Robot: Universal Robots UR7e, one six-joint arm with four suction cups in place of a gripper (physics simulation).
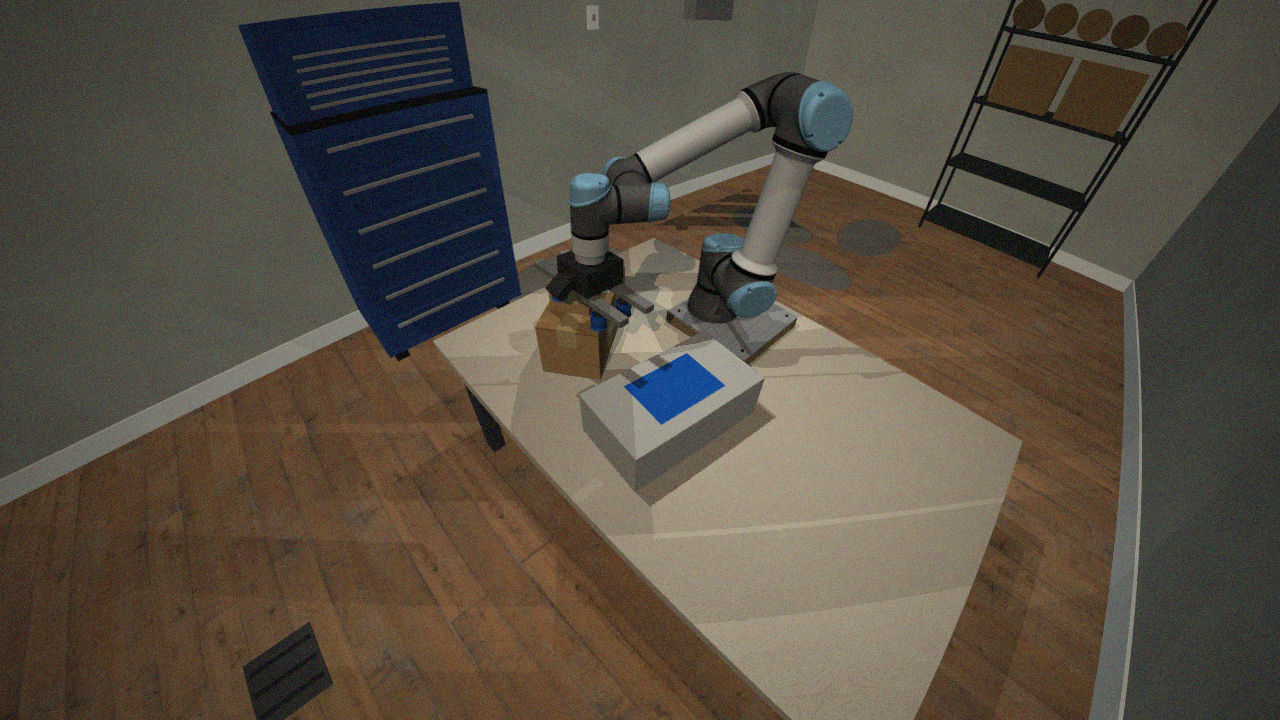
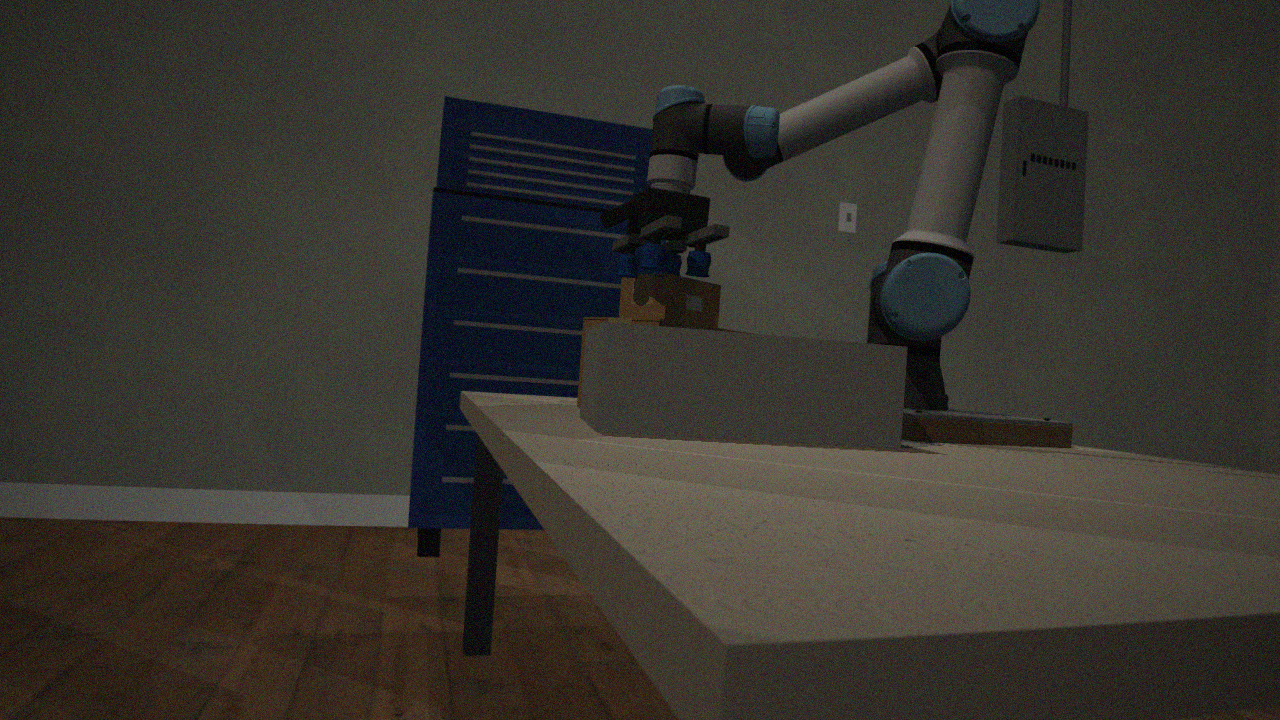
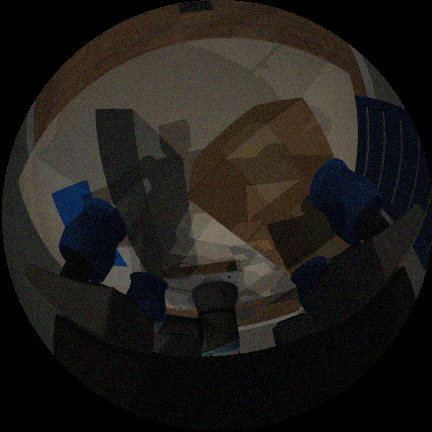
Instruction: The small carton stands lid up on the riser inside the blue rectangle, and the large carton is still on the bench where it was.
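Pixels of known places: hand at its tool point: [image 2: 660,275] [image 3: 222,249]; arm's base at its link origin: [image 1: 713,307] [image 3: 214,291].
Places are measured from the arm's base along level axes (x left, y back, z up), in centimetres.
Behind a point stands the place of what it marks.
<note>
The small brown carton [image 1: 577,308] @[y -37.5, x -18.1, z 12.7 cm] [image 2: 707,301] @[y -25.9, x -20.1, z 15.5 cm] [image 3: 295,237] @[y -37.0, x -17.1, z 16.7 cm] is lid up on the large brown carton [image 1: 570,351] @[y -43.6, x -15.4, z 4.4 cm] [image 2: 583,362] @[y -47.1, x -22.1, z 3.4 cm] [image 3: 220,185] @[y -40.4, x -12.4, z 10.9 cm]; I cannot tell whether a thin gap parts them. The large carton stands on the bench behind the riser. My gripper [image 1: 590,308] @[y -39.4, x -11.6, z 17.7 cm] [image 2: 662,260] is shut on the small carton, its blue suction cups at the lid. The cups partly hide the small carton. The grey riser [image 1: 698,437] @[y -43.9, x 22.0, z 1.5 cm] [image 2: 742,385] @[y -44.5, x 21.9, z 2.1 cm] [image 3: 114,130] @[y -51.2, x -0.7, z 3.4 cm] stands beside the large carton. The blue rectangle [image 1: 675,387] @[y -40.3, x 13.0, z 8.0 cm] [image 3: 70,196] @[y -46.7, x 10.1, z 8.1 cm] is on its top, with no carton on it.
The bench [image 1: 850,483] @[y -30.2, x 53.9, z -3.9 cm] [image 2: 850,537] @[y -66.0, x 66.0, z -4.0 cm] carries these things and the arm's base plate [image 1: 747,335] @[y -4.8, x 14.0, z -0.2 cm] [image 2: 993,429] @[y -1.1, x 19.9, z -1.8 cm]. A blue drawer cabinet [image 1: 407,197] [image 2: 510,295] stands past the bench end near the large carton. A shelf rack stands by the far wall.
</note>
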